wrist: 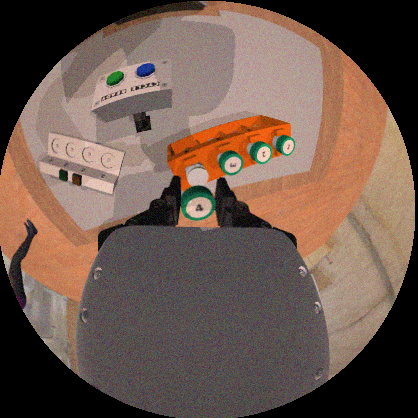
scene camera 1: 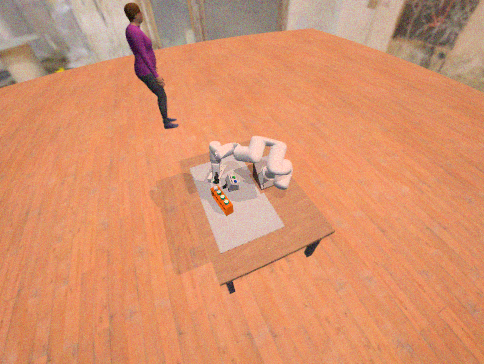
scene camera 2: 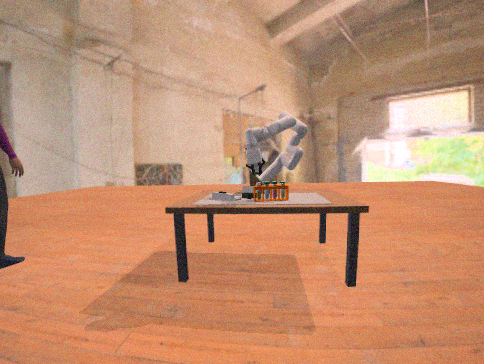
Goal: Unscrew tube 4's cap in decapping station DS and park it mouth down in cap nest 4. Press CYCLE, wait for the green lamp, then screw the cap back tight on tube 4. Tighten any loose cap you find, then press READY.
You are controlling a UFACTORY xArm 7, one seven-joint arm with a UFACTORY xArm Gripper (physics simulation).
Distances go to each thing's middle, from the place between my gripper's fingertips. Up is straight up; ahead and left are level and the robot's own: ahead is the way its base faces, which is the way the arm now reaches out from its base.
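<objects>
Grey button box (wrist: 133, 94): my gripper 130 mm above it, 60 mm left of it, 110 mm past it.
</objects>
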